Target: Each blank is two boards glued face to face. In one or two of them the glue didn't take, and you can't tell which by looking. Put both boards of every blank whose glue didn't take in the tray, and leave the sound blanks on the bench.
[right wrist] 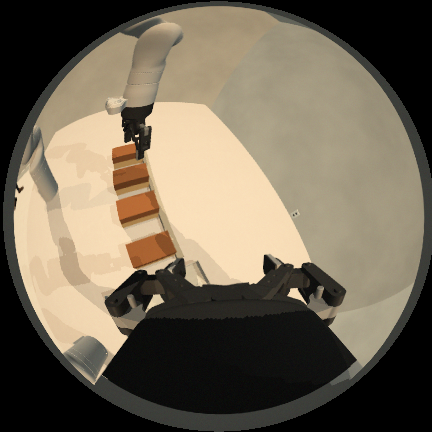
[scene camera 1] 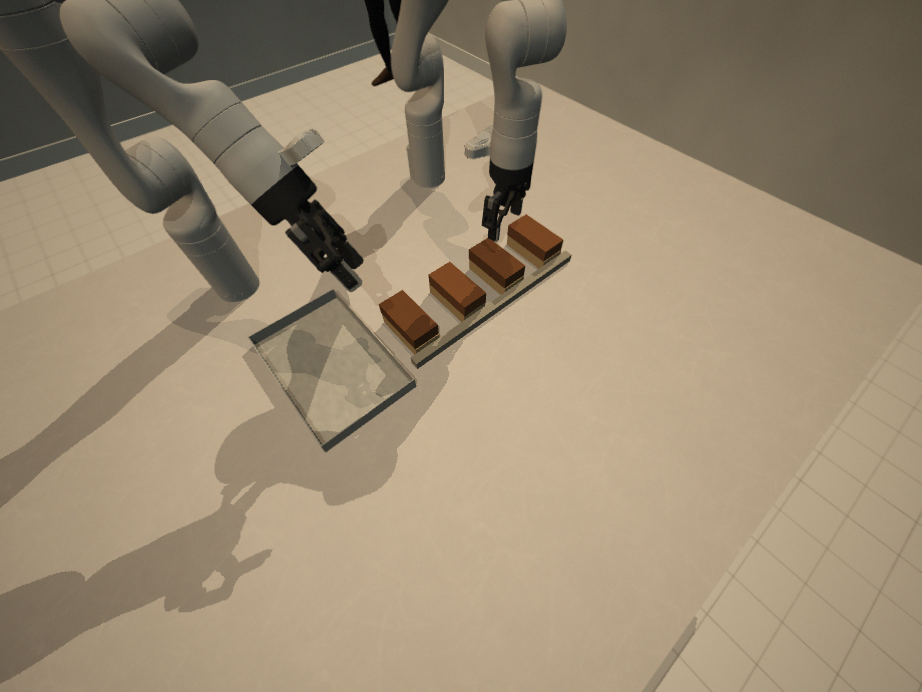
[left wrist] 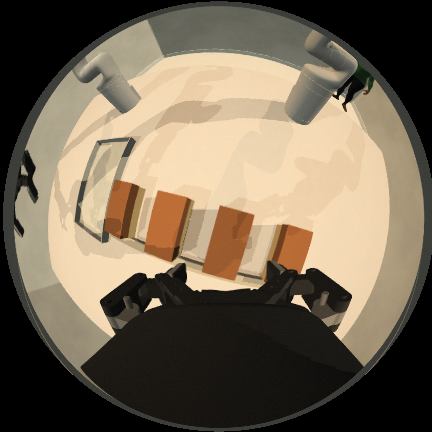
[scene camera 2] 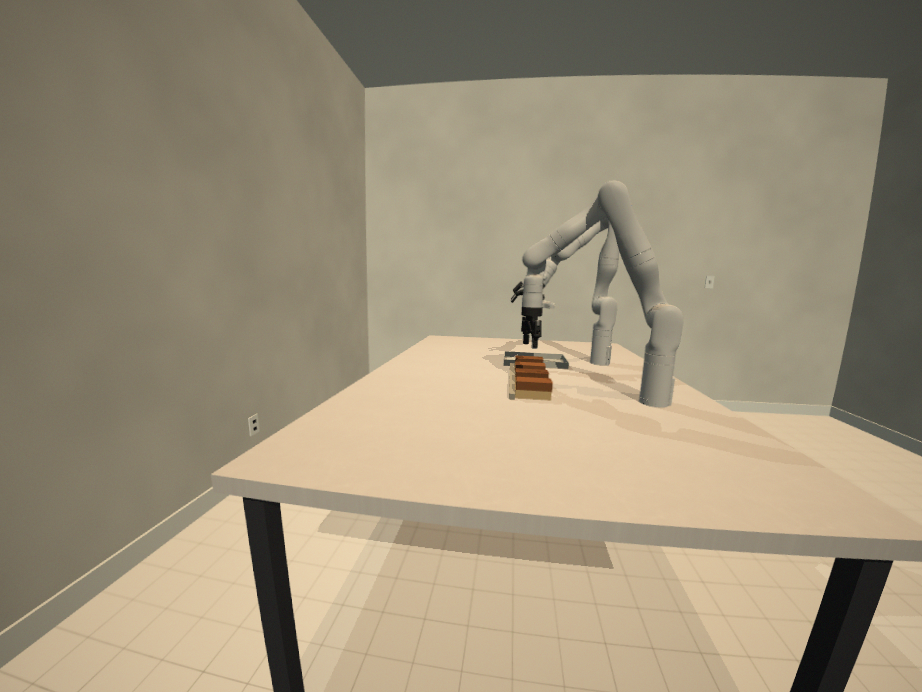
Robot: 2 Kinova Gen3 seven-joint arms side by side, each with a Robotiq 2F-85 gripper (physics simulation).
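Seen in the pictures: left gripper, fingertip midpoint: [right wrist: 132, 149] [scene camera 1: 504, 226] [left wrist: 226, 271] [scene camera 2: 529, 346]; right gripper, fingertip midpoint: [right wrist: 223, 265] [scene camera 1: 358, 275] [scene camera 2: 519, 306]; left arm's base, origin of the base link: [right wrist: 51, 191] [scene camera 1: 429, 177] [left wrist: 297, 113] [scene camera 2: 653, 402]; right arm's base, origin of the base link: [right wrist: 95, 346] [scene camera 1: 239, 286] [left wrist: 129, 104] [scene camera 2: 599, 363].
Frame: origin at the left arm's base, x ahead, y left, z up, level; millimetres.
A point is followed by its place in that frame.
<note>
Four two-layer blanks, reddish-brown above and pale tan below, lie in a row. From the tray outward they are the first [scene camera 1: 402, 316] {y -476, x 273, z 60 mm} [left wrist: 119, 207] {y -452, x 279, z 60 mm} [right wrist: 151, 249] {y -471, x 279, z 60 mm}, second [scene camera 1: 455, 289] {y -360, x 324, z 60 mm} [left wrist: 167, 225] {y -335, x 317, z 60 mm} [right wrist: 137, 206] {y -354, x 316, z 60 mm}, third [scene camera 1: 496, 262] {y -246, x 359, z 60 mm} [left wrist: 229, 242] {y -229, x 348, z 60 mm} [right wrist: 131, 176] {y -251, x 350, z 60 mm} and fourth [scene camera 1: 534, 236] {y -128, x 392, z 60 mm} [left wrist: 297, 247] {y -104, x 366, z 60 mm} [scene camera 2: 533, 385] {y -86, x 399, z 48 mm}. No gap shows between their boards. The tray [scene camera 1: 370, 417] {y -666, x 334, z 9 mm} [left wrist: 82, 195] {y -726, x 214, z 5 mm} holds no boards. My left gripper [scene camera 1: 504, 223] {y -235, x 364, z 153 mm} [left wrist: 226, 271] {y -235, x 364, z 153 mm} [right wrist: 132, 149] {y -235, x 364, z 153 mm} is open and empty, above the row near the third blank. My right gripper [scene camera 1: 351, 271] {y -568, x 301, z 276 mm} [right wrist: 223, 265] {y -568, x 301, z 276 mm} is open, tilted, above the tray's back corner.
A thin pale rail [scene camera 1: 454, 336] {y -439, x 372, z 20 mm} runs along the front ends of the blanks, close to the tray's right corner. The two arm bases [scene camera 1: 425, 152] {y -38, x 25, z 103 mm} [scene camera 1: 215, 260] {y -595, x -95, z 122 mm} stand behind the row and tray. A person's legs show behind the table in scene camera 1.
</note>
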